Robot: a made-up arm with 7 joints.
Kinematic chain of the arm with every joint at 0, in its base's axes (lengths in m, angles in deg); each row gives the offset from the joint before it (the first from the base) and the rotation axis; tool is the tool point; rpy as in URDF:
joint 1: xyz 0 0 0.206 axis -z
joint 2: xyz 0 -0.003 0.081 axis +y
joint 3: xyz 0 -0.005 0.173 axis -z
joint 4: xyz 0 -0.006 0.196 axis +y
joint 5: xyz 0 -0.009 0.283 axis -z
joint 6: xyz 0 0 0.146 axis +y
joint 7: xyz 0 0 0.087 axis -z
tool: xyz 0 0 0 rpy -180 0 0
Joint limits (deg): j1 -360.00..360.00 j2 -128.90..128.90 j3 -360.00..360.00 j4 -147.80..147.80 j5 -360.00..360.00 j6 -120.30..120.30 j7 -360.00..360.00
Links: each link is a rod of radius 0.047 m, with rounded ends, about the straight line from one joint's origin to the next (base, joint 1, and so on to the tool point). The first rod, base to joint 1, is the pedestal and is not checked.
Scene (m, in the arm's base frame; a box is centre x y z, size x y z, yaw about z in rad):
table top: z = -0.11
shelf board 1: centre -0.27 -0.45 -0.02 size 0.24 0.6 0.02 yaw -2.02
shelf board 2: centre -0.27 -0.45 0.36 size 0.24 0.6 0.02 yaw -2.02
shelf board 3: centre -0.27 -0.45 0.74 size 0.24 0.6 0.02 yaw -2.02
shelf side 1: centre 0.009 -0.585 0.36 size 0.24 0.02 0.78 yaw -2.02
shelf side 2: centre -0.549 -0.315 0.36 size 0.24 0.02 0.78 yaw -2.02
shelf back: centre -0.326 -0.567 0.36 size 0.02 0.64 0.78 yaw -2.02
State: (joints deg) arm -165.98 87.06 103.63 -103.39 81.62 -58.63 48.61
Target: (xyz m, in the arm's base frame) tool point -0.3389 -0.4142 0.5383
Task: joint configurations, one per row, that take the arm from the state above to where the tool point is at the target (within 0.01 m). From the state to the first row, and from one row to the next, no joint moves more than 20 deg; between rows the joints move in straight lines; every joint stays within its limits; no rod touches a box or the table.
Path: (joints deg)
1: -158.00 85.50 102.03 -108.78 99.05 -68.91 43.28
2: -150.03 83.94 100.43 -114.16 116.49 -79.19 37.95
3: -142.05 82.38 98.83 -119.55 133.92 -89.46 32.61
4: -134.07 80.82 97.22 -124.93 151.35 -99.74 27.28
5: -126.09 79.26 95.62 -130.32 168.79 -110.02 21.95
6: -118.12 77.70 94.02 -135.70 186.22 -120.30 16.62
7: -122.32 78.09 85.78 -133.30 167.97 -110.79 21.95
8: -126.53 78.49 77.54 -130.91 149.72 -101.27 27.28
9: -130.74 78.89 69.29 -128.51 131.47 -91.76 32.61
10: -134.94 79.29 61.05 -126.11 113.22 -82.25 37.95
11: -139.15 79.69 52.81 -123.72 94.97 -72.74 43.28
12: -143.36 80.08 44.57 -121.32 76.72 -63.22 48.61
13: -157.11 72.36 57.39 -106.24 79.74 -58.19 48.61
14: -170.86 64.64 70.21 -91.16 82.76 -53.16 48.61

